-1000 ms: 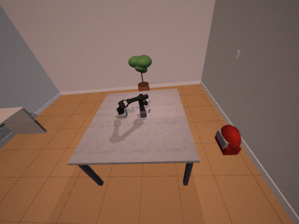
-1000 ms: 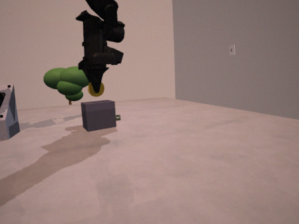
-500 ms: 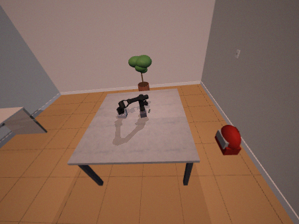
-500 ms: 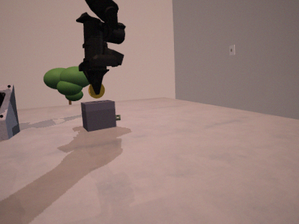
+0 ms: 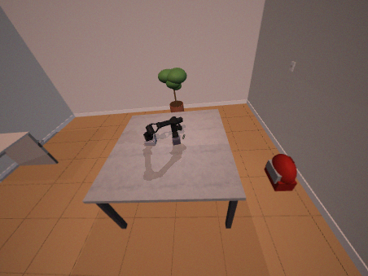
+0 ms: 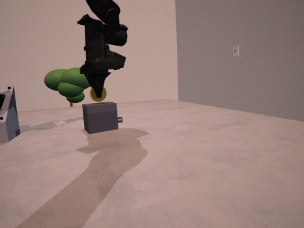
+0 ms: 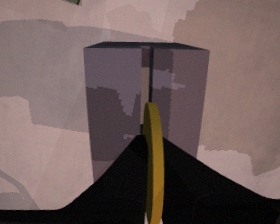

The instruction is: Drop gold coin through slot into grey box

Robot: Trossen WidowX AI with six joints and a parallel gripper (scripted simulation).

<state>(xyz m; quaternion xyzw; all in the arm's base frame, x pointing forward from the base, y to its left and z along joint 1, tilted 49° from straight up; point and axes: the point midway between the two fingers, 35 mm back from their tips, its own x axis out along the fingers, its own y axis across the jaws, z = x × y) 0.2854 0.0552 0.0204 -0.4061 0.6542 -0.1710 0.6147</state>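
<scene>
The gold coin is 1 cm above my gripper tip.
</scene>
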